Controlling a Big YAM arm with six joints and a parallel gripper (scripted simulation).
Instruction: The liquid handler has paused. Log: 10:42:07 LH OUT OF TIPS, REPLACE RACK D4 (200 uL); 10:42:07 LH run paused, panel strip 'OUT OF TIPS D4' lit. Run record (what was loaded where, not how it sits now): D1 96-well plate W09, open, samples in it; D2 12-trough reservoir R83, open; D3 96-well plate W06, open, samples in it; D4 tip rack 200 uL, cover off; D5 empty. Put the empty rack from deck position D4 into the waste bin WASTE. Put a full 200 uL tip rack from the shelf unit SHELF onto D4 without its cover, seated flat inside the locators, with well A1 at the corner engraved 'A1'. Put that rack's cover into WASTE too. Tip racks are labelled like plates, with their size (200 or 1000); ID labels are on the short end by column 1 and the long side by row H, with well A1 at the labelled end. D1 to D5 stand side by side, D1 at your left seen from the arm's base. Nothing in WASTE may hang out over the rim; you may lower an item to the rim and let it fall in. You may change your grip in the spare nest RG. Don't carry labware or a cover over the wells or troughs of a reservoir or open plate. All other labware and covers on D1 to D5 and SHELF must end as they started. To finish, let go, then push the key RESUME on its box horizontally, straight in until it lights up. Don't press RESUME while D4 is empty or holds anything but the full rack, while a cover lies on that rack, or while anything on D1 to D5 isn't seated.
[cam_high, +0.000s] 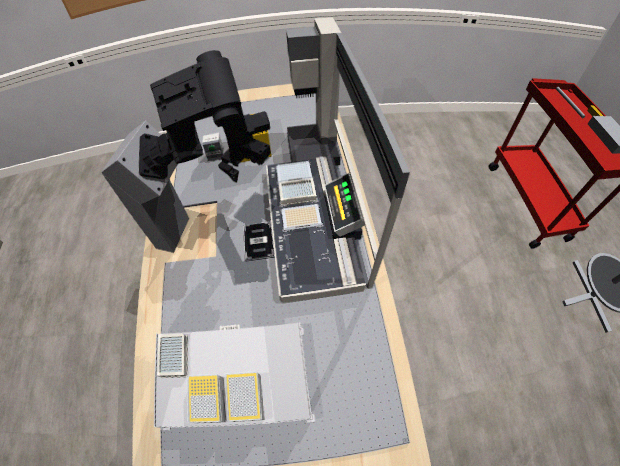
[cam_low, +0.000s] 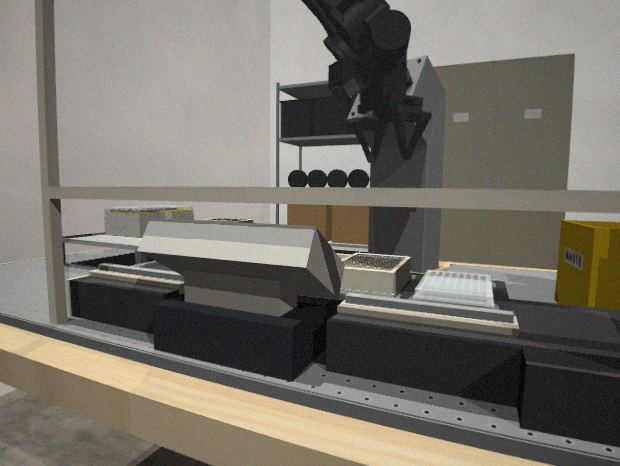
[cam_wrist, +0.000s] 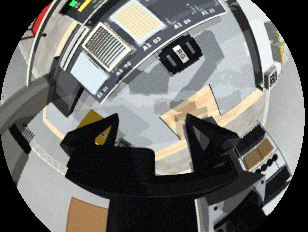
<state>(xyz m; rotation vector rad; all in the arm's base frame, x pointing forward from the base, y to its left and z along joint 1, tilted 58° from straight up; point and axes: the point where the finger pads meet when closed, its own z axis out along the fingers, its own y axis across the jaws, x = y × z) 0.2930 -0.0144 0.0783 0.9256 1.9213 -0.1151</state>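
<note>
Now: the clear cover 55 cm to the right of my hand, 38 cm behind it and 11 cm below it. Round my hand: black spare nest: 23 cm below, 11 cm to the right, 6 cm behind; reservoir: 18 cm below, 15 cm ahead, 6 cm to the right; tan plate: 18 cm below, 16 cm to the right, 10 cm ahead.
</note>
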